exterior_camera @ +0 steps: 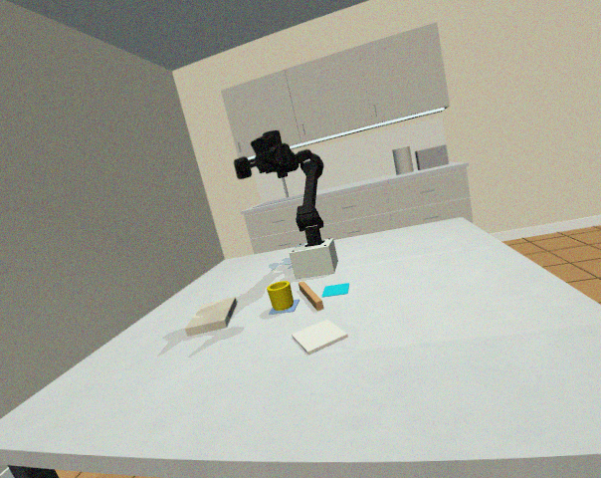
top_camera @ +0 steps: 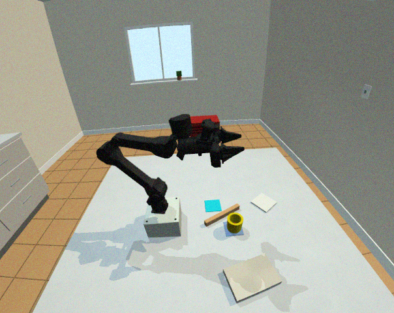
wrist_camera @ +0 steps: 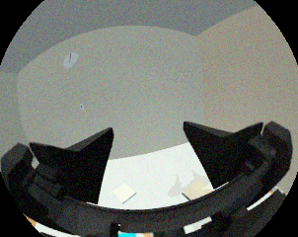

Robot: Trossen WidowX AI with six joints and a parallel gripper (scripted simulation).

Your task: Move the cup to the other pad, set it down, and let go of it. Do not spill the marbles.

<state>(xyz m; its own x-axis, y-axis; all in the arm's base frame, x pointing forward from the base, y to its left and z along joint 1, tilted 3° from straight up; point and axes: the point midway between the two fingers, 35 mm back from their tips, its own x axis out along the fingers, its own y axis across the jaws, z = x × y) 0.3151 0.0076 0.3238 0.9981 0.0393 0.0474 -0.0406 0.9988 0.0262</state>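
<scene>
My gripper tip is 41 cm above the yellow cup. The rest, counted from my gripper tip: cyan pad: 10 cm behind, 13 cm to the left, 45 cm below; wooden bar: 5 cm behind, 7 cm to the left, 44 cm below; blue pad: 45 cm below.
</scene>
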